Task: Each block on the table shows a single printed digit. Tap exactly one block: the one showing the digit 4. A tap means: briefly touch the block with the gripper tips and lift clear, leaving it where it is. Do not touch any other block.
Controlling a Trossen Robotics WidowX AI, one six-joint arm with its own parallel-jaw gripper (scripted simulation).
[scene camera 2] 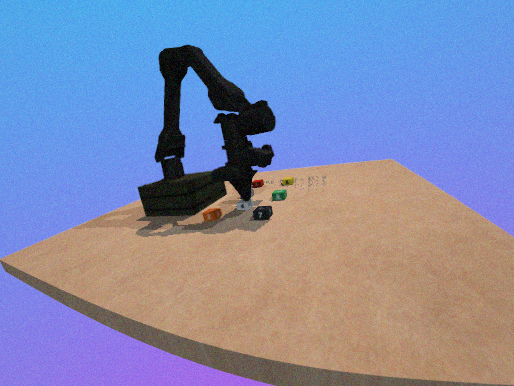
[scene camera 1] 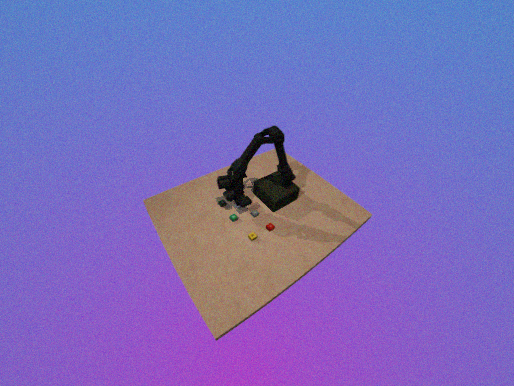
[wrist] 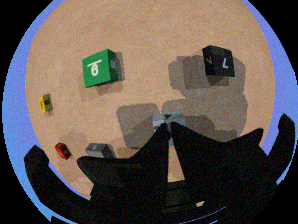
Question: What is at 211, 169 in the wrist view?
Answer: My gripper.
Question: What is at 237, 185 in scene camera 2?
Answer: My gripper.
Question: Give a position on a green block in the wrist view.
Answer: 101, 67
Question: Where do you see a black block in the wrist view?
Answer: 218, 61
